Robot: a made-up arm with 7 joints.
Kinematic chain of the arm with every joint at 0, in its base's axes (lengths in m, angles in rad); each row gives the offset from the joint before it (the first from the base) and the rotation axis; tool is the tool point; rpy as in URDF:
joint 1: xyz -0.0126 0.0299 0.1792 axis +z
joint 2: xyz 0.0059 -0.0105 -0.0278 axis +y
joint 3: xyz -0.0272 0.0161 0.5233 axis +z
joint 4: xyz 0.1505 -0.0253 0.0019 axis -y
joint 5: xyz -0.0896 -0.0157 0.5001 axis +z
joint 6: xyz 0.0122 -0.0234 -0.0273 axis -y
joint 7: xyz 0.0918 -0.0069 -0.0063 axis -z
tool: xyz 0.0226 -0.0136 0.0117 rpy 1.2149 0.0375 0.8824
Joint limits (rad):
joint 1: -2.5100..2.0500
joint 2: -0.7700..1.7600
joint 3: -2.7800..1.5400
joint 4: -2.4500..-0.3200
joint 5: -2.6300..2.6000
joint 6: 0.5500..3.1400
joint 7: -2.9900..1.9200
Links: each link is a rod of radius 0.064 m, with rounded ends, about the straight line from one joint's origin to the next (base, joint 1, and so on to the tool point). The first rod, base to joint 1, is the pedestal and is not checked.
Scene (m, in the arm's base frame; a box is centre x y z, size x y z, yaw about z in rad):
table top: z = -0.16
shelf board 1: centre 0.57 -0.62 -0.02 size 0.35 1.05 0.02 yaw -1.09
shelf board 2: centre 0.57 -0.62 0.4 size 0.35 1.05 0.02 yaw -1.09
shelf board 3: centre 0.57 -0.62 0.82 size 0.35 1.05 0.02 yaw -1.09
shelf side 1: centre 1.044 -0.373 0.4 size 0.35 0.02 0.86 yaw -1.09
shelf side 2: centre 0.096 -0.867 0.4 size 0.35 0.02 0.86 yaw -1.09
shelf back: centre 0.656 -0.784 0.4 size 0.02 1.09 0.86 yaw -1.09
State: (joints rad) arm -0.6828 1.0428 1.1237 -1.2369 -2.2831 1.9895 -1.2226
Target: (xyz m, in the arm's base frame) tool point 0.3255 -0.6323 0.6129
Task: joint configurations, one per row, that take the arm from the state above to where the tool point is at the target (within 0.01 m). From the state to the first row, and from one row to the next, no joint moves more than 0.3 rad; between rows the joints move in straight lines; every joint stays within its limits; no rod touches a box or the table.
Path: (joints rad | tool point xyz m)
1: -0.7094 0.8579 1.1974 -1.3718 -2.3586 2.1011 -1.0603 | 0.9312 0.0835 0.4443
2: -0.7360 0.6730 1.2711 -1.5068 -2.4340 2.2127 -0.8979 | 0.8353 0.1890 0.5298
3: -0.9204 0.5319 1.0463 -1.5440 -2.4191 2.2151 -0.9981 | 0.8388 -0.0527 0.5044
4: -1.1048 0.3908 0.8214 -1.5812 -2.4042 2.2174 -1.0983 | 0.7527 -0.3014 0.5120
5: -1.2892 0.2497 0.5966 -1.6183 -2.3893 2.2198 -1.1985 | 0.5746 -0.5094 0.5508
6: -1.4736 0.1086 0.3718 -1.6555 -2.3744 2.2221 -1.2986 | 0.3255 -0.6323 0.6129

